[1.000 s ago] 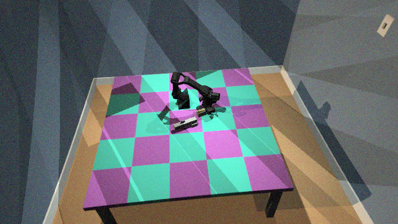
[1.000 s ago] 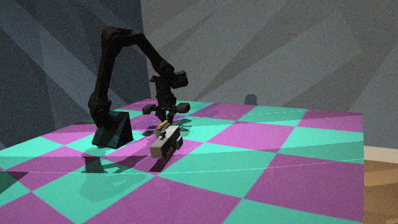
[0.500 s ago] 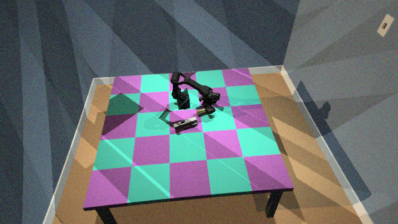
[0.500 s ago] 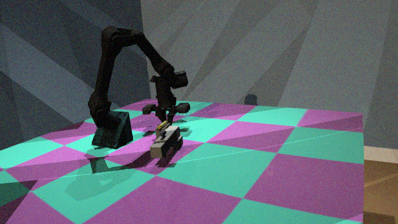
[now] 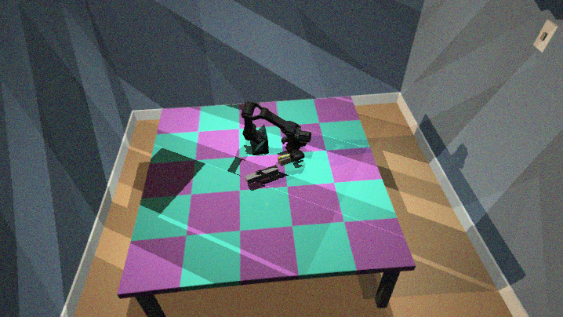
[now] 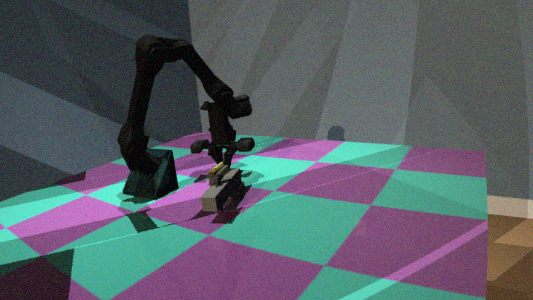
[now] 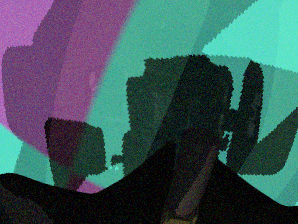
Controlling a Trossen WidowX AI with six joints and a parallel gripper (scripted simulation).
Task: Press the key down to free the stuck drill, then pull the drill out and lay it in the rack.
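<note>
Right now my gripper tip is 40 mm to the left of the drill, 30 mm below it and 10 mm short of it. Round my gripper tip: dark block 170 mm to the right, 160 mm ahead, 30 mm above.
</note>
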